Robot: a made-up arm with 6 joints. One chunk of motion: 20 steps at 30 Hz.
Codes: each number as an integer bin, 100 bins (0 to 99) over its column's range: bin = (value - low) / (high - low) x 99, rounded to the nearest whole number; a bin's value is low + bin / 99 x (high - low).
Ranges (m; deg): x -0.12..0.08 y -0.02..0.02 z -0.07..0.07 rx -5..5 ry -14..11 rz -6..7
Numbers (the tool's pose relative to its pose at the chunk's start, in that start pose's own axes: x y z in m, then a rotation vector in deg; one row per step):
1: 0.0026 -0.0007 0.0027 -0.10 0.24 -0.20
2: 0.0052 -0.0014 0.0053 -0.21 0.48 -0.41
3: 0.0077 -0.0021 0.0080 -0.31 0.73 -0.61
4: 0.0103 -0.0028 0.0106 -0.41 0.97 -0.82
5: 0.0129 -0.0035 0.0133 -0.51 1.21 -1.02
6: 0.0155 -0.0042 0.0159 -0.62 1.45 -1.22
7: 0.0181 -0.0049 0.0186 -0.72 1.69 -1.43
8: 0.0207 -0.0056 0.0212 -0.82 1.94 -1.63
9: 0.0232 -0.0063 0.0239 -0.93 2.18 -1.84
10: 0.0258 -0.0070 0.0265 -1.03 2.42 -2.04
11: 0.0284 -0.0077 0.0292 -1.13 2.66 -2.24
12: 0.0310 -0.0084 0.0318 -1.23 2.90 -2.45
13: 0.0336 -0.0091 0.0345 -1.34 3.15 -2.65
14: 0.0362 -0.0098 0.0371 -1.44 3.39 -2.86
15: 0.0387 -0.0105 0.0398 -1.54 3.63 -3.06
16: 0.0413 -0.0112 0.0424 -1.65 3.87 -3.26
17: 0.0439 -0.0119 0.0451 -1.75 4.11 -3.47
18: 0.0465 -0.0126 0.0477 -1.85 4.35 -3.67
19: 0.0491 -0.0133 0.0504 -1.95 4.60 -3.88
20: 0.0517 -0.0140 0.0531 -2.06 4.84 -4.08
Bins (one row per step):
1: 61 48 51 49 56 44
2: 62 46 53 47 57 43
3: 63 44 55 46 58 41
4: 64 43 57 45 59 39
5: 66 41 59 44 60 38
6: 67 39 61 43 61 36
7: 68 37 63 42 62 35
8: 70 36 64 41 63 33
9: 71 34 66 40 64 32
10: 72 32 68 39 65 30
11: 73 30 70 38 66 29
12: 75 29 72 37 67 27
13: 76 27 74 36 68 26
14: 77 25 76 35 69 24
15: 79 24 78 34 70 22
16: 80 22 79 33 71 21
17: 81 20 81 32 72 19
18: 82 18 83 31 73 18
19: 84 17 85 30 74 16
20: 85 15 87 29 75 15

